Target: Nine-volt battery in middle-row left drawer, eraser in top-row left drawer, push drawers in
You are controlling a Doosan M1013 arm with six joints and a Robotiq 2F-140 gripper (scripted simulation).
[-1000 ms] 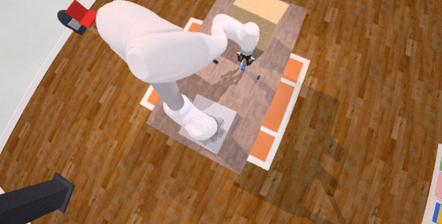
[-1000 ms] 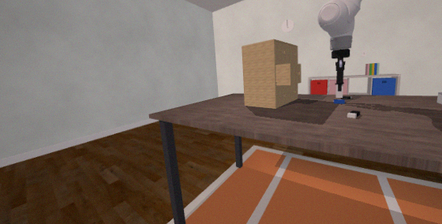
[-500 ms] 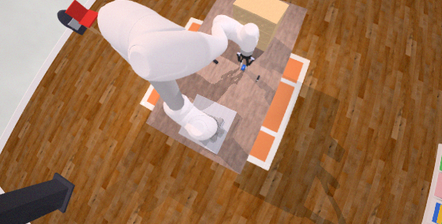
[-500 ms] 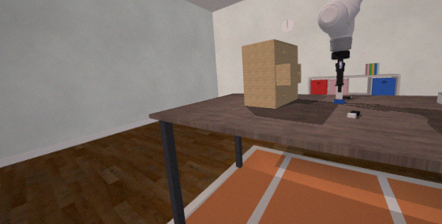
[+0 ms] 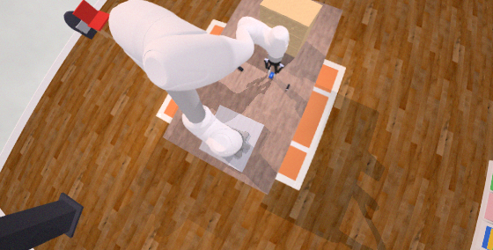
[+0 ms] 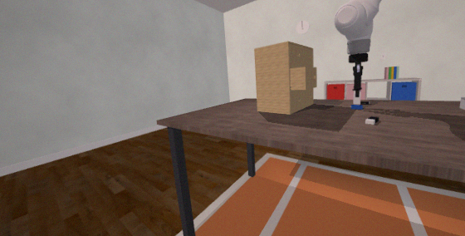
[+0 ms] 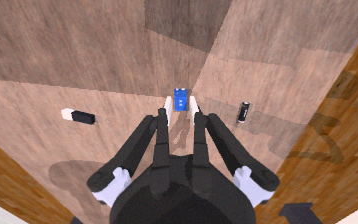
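Right now my hand is 10 mm short of the blue nine-volt battery and 50 mm above it. The rest, counted from my hand: eraser (10 mm behind, 260 mm to the left, 50 mm below).
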